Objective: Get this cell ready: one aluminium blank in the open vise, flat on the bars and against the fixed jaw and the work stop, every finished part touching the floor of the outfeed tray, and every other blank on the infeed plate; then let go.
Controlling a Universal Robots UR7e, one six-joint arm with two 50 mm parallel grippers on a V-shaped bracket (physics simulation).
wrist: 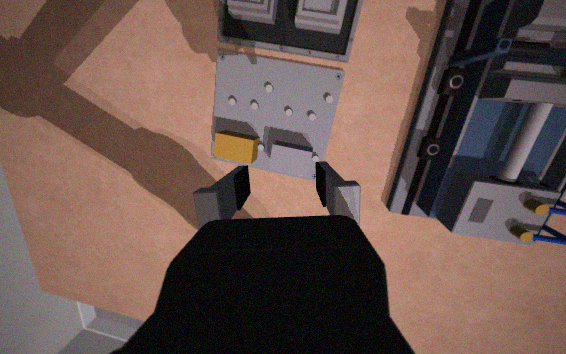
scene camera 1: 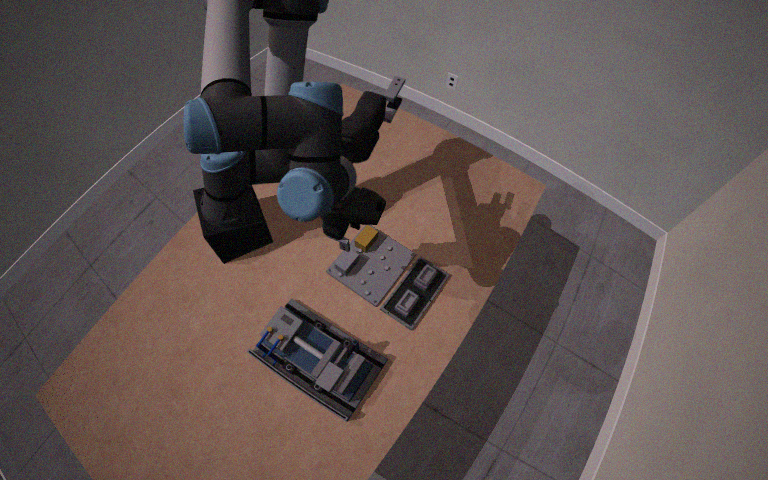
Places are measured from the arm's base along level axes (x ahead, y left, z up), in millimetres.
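Where they show: hand at its tool point: (wrist: pixel 281 183) (scene camera 1: pixel 350 235); arm's base at its link origin: (scene camera 1: pixel 227 206).
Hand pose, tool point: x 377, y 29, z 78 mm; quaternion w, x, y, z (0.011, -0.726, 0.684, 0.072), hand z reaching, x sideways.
Things, the pixels of their centre, and the offset from my tool point.
- open vise at the middle of its body: (wrist: pixel 511 127) (scene camera 1: pixel 315 355) dx +23, dy -255, dz -165 mm
- light grey aluminium block at the middle of its body: (scene camera 1: pixel 330 377) dx +88, dy -291, dz -117 mm
- work stop at the middle of its body: (wrist: pixel 523 49) (scene camera 1: pixel 349 350) dx +99, dy -212, dz -125 mm
- grey aluminium blank at the middle of its body: (wrist: pixel 291 157) (scene camera 1: pixel 347 261) dx -27, dy +15, dz -189 mm
- yellow blank at the middle of its body: (wrist: pixel 237 146) (scene camera 1: pixel 366 238) dx -11, dy +102, dz -189 mm
- infeed plate at the middle of its body: (wrist: pixel 271 119) (scene camera 1: pixel 371 263) dx +29, dy +49, dz -211 mm
The open vise (scene camera 1: pixel 325 397) (wrist: pixel 445 125) holds a light grey aluminium block (scene camera 1: pixel 328 375) between its jaws, at the side away from the work stop (scene camera 1: pixel 351 346); its seating cannot be told. A grey aluminium blank (scene camera 1: pixel 346 262) (wrist: pixel 291 160) and a yellow blank (scene camera 1: pixel 366 238) (wrist: pixel 235 147) lie on the infeed plate (scene camera 1: pixel 376 283) (wrist: pixel 300 82). Two finished parts (scene camera 1: pixel 425 276) (scene camera 1: pixel 406 302) (wrist: pixel 251 11) (wrist: pixel 320 15) lie in the outfeed tray (scene camera 1: pixel 396 318) (wrist: pixel 285 50). My gripper (scene camera 1: pixel 343 245) (wrist: pixel 283 185) is open and empty, above the infeed plate's near edge, close to the blanks.
Small pins (scene camera 1: pixel 382 257) (wrist: pixel 288 111) stand up from the infeed plate. The second gripper (scene camera 1: pixel 394 100) on the bracket points away, high up. Blue hoses (scene camera 1: pixel 274 346) (wrist: pixel 547 237) with yellow fittings are at the vise's end. The black robot base (scene camera 1: pixel 232 232) stands at the left.
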